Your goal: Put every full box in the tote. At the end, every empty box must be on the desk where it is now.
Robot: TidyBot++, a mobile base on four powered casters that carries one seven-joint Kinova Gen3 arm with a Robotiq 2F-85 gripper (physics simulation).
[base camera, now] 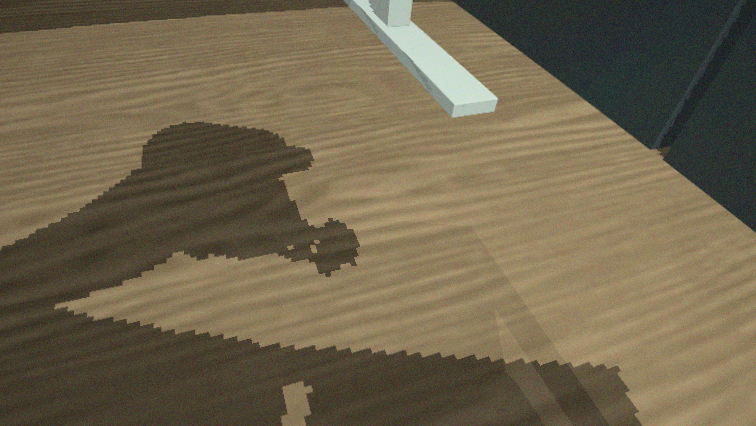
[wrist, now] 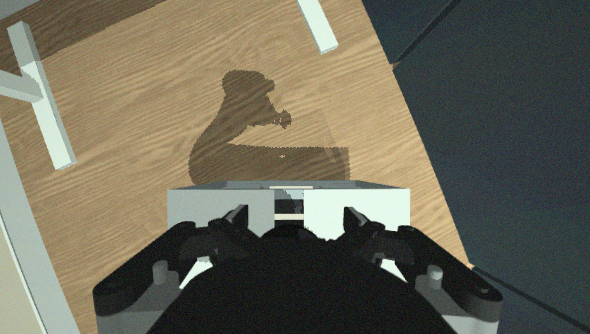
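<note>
My gripper (wrist: 295,216) is open, with its two black fingers standing wide apart at the bottom of the wrist view. No box shows between the fingers. The full boxes, the empty boxes and the tote do not show in either view. The gripper does not show in the base camera view, where a shadow of the arm falls on the floor.
A white foot bar (base camera: 441,66) (wrist: 318,27) lies on the wooden floor (base camera: 396,185) (wrist: 150,100). Another white foot bar (wrist: 47,115) with a strut is at the left. A pale slab edge (wrist: 25,250) runs down the far left. A dark surface (wrist: 500,125) borders the floor at right.
</note>
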